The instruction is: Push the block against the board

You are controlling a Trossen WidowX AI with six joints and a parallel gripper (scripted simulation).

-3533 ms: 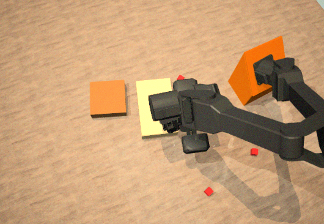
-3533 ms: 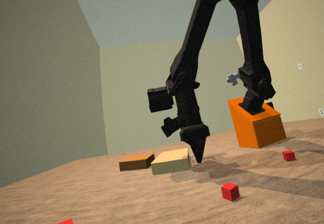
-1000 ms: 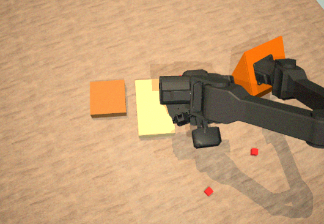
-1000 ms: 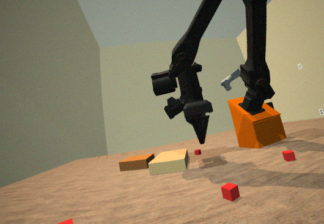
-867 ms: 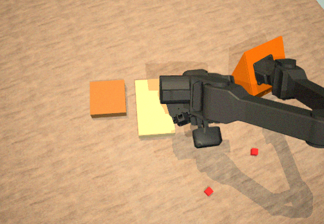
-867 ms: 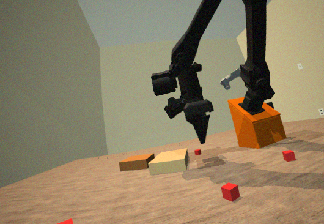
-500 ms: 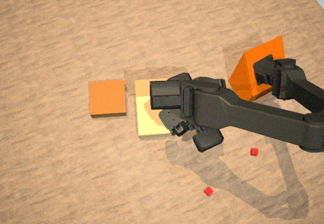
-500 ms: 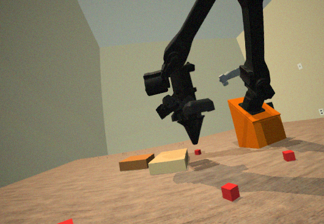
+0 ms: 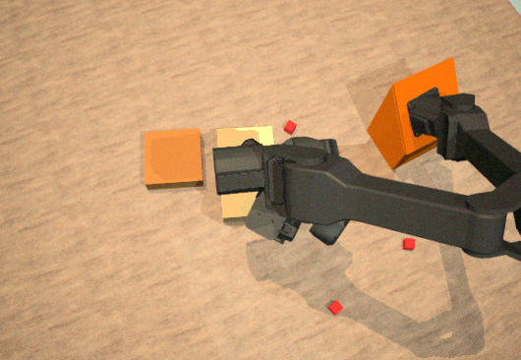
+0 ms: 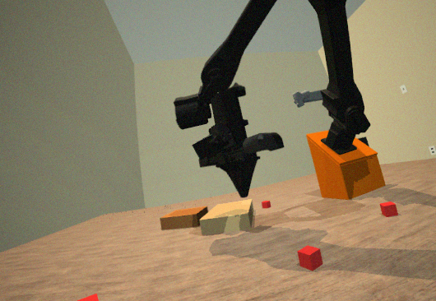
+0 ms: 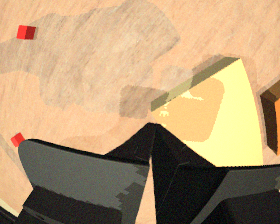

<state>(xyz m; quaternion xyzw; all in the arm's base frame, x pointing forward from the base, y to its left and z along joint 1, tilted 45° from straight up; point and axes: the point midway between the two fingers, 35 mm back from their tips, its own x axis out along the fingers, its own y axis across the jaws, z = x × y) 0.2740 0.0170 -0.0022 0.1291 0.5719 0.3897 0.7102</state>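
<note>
Now: the board 1 cm ahead of my gripper tip, 9 cm to the right of it and 4 cm below it. From my gripper tip the other things lie so: square block 11 cm ahead, 18 cm to the right, 4 cm below.
</note>
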